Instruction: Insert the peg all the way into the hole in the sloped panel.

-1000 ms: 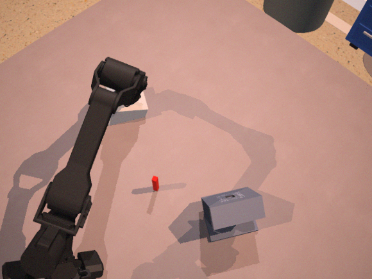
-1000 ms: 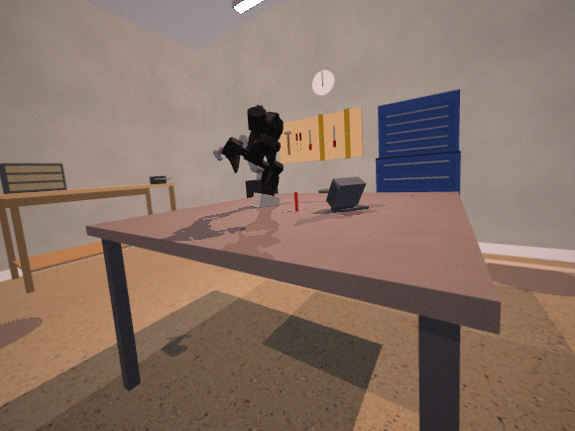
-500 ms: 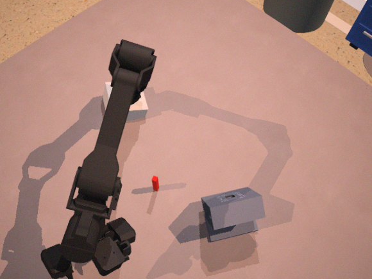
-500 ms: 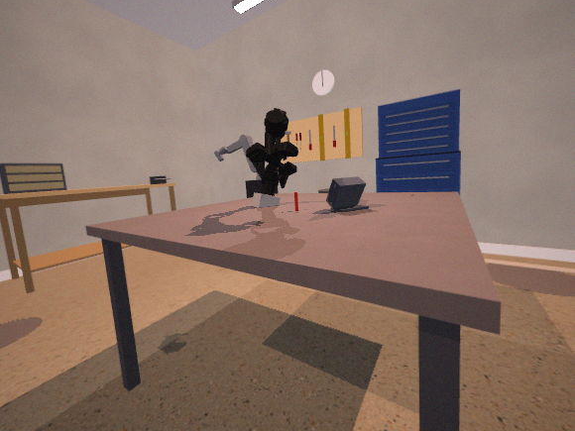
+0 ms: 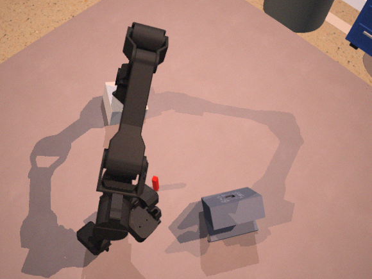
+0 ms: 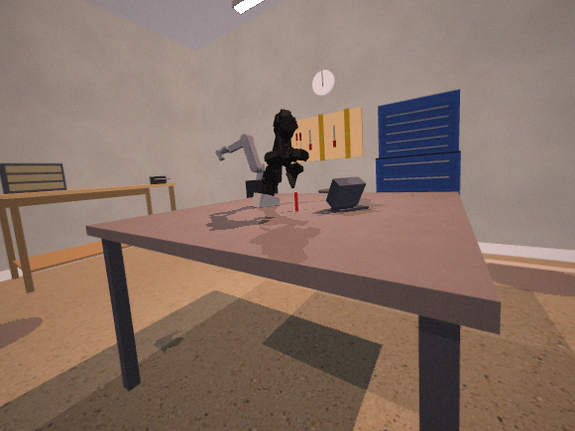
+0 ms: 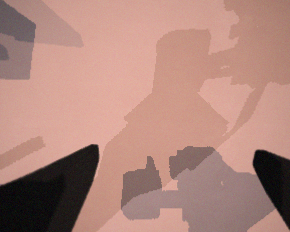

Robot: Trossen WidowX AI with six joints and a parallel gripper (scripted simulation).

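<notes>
My hand is 150 mm to the right of the red peg, 110 mm above it and 50 mm past it.
</notes>
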